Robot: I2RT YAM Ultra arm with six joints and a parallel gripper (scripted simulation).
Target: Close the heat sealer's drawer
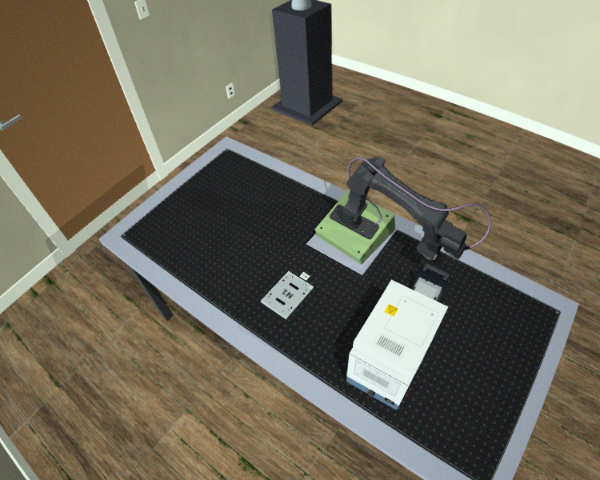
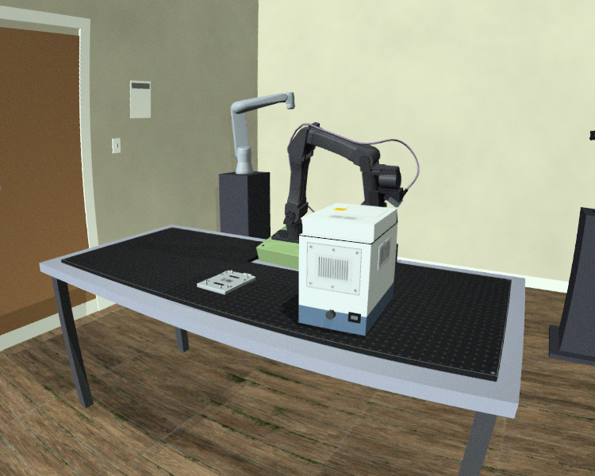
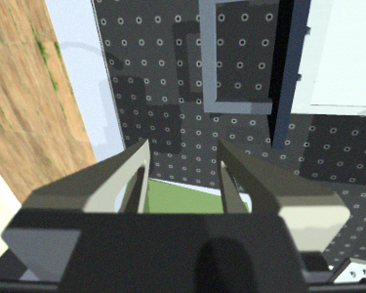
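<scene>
My hand is 120 mm short of the sealer drawer, 50 mm to the right of it and 90 mm above it.
</scene>
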